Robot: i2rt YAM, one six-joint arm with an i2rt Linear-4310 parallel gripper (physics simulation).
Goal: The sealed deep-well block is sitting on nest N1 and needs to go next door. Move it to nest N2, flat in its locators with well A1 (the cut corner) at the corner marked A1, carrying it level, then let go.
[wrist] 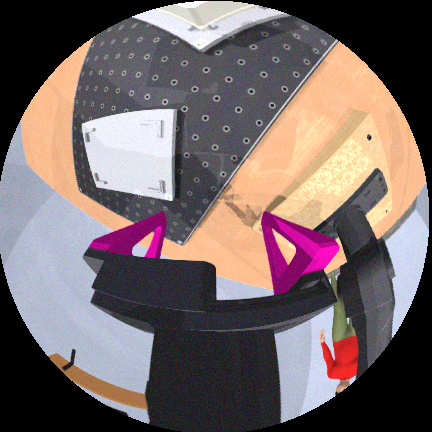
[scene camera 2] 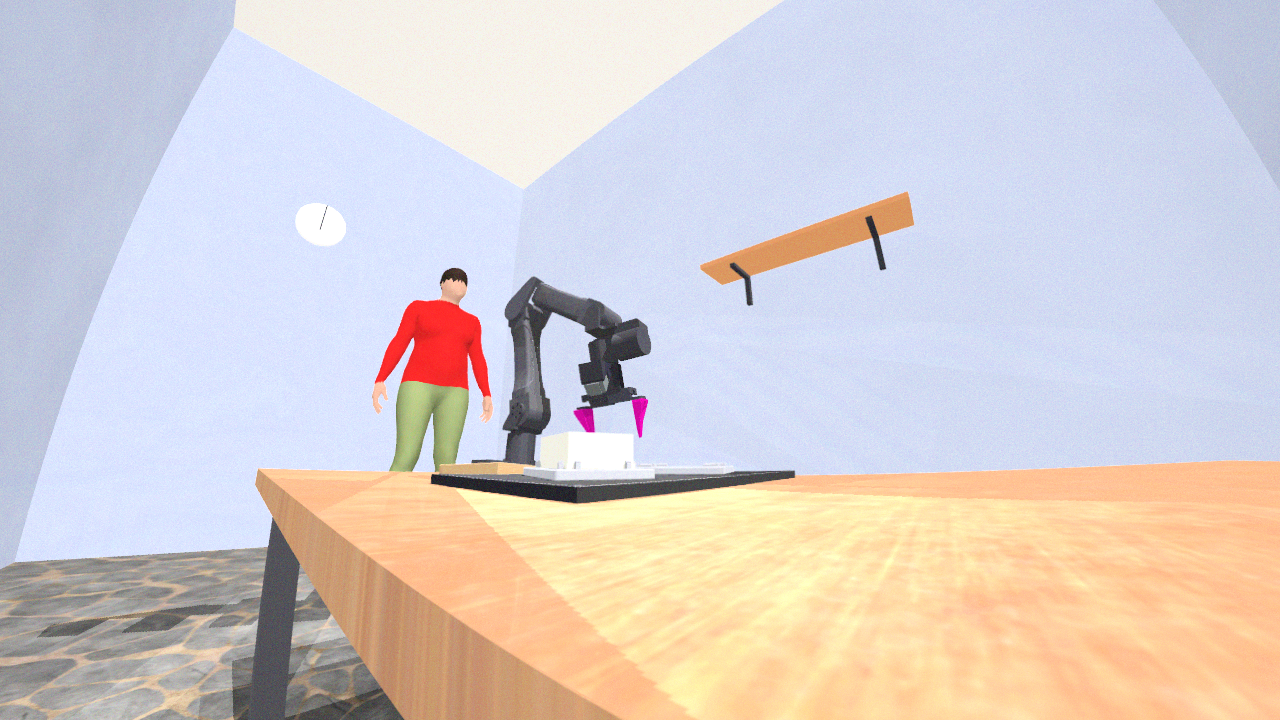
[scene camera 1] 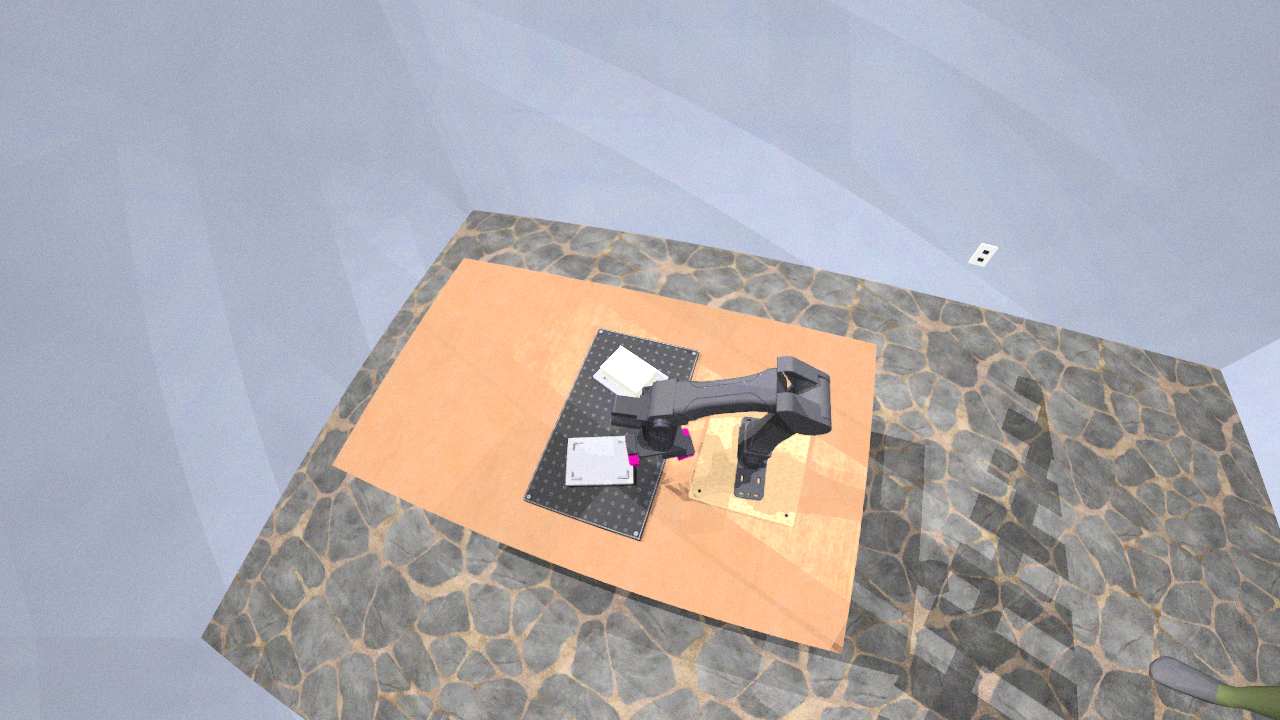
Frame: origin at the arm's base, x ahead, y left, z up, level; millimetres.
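Seen in the pictures: gripper, fingertip midpoint: (wrist: 213, 216) (scene camera 1: 657, 461); arm's base, link origin: (wrist: 346, 214) (scene camera 2: 518, 468) (scene camera 1: 752, 457).
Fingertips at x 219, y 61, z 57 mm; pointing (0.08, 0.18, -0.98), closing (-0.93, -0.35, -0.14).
Observation:
Pixels of each thing's top centre, then the offset from my fingertips to it. Level surfaces: height alone.
- sealed deep-well block, top centre: (scene camera 2: 583, 436) (scene camera 1: 628, 368) dx +117, dy -234, dz -8 mm
- nest N1, top centre: (scene camera 2: 583, 460) (scene camera 1: 629, 374) dx +117, dy -234, dz -40 mm
- Nest N2, top centre: (wrist: 115, 158) (scene camera 2: 683, 463) (scene camera 1: 599, 459) dx +144, dy +4, dz -44 mm
- black perforated board, top centre: (wrist: 145, 75) (scene camera 2: 642, 474) (scene camera 1: 616, 421) dx +128, dy -106, dz -61 mm
- wooden table, surface height: dz -74 mm
The sealed deep-well block (scene camera 1: 628, 367) (scene camera 2: 586, 449) (wrist: 201, 8), white and cream, sits flat on nest N1 (scene camera 1: 612, 385) (scene camera 2: 590, 475) (wrist: 202, 44), a pale plate turned at an angle. Its cut corner cannot be made out. Nest N2 (scene camera 1: 600, 461) (scene camera 2: 693, 468) (wrist: 132, 152) is a bare white plate with raised corner locators. My gripper (scene camera 1: 659, 446) (scene camera 2: 615, 433) (wrist: 213, 216) is open and empty, its magenta fingers pointing down. It hangs above the board's arm-side edge, beside nest N2 and away from the block, which shows at the top edge of the wrist view.
Both nests stand on a black perforated board (scene camera 1: 583, 417) (scene camera 2: 572, 493) (wrist: 217, 82) on the wooden table (scene camera 1: 465, 358) (scene camera 2: 895, 555). The arm base stands on a light wooden plate (scene camera 1: 716, 488) (wrist: 320, 172). A person (scene camera 2: 438, 349) stands beyond the table. A wall shelf (scene camera 2: 810, 237) is high up.

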